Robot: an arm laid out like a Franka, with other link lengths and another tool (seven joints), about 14 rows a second.
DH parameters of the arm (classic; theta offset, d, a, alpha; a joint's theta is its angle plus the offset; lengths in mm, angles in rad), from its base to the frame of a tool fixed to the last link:
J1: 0 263.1 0 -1.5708
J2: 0 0 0 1.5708
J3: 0 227.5 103.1 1.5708
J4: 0 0 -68.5 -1.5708
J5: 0 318.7 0 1.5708
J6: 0 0 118.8 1.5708
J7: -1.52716 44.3 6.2 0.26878
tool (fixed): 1.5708 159.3 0 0
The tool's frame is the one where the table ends.
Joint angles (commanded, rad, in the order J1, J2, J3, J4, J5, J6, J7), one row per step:
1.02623 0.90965 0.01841 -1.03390 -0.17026 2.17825 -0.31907
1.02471 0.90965 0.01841 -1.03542 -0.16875 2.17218 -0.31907
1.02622 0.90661 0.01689 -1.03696 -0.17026 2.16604 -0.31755
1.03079 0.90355 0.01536 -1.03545 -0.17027 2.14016 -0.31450
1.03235 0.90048 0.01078 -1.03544 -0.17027 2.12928 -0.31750
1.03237 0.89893 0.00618 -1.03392 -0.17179 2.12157 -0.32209
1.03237 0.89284 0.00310 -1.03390 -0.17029 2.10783 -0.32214
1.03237 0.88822 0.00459 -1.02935 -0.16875 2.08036 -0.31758
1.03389 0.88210 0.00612 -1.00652 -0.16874 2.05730 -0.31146
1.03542 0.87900 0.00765 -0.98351 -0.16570 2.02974 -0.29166
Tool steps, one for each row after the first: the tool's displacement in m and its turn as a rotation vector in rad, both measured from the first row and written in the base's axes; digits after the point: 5 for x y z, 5 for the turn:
0.00014 -0.00177 -0.00142 -0.00595 0.00472 -0.00292
-0.00024 -0.00259 -0.00069 -0.01108 0.00465 -0.00413
-0.00352 -0.00489 -0.00090 -0.02994 0.01321 -0.00723
-0.00261 -0.00709 0.00006 -0.03939 0.01306 -0.00727
-0.00033 -0.00937 0.00108 -0.04710 0.01015 -0.00641
0.00052 -0.01166 0.00373 -0.05444 0.01245 -0.01094
-0.00151 -0.01421 0.00577 -0.06837 0.02296 -0.01906
-0.00186 -0.01194 0.01725 -0.06168 0.02047 -0.02622
-0.00378 -0.01059 0.02614 -0.05693 0.02556 -0.04809

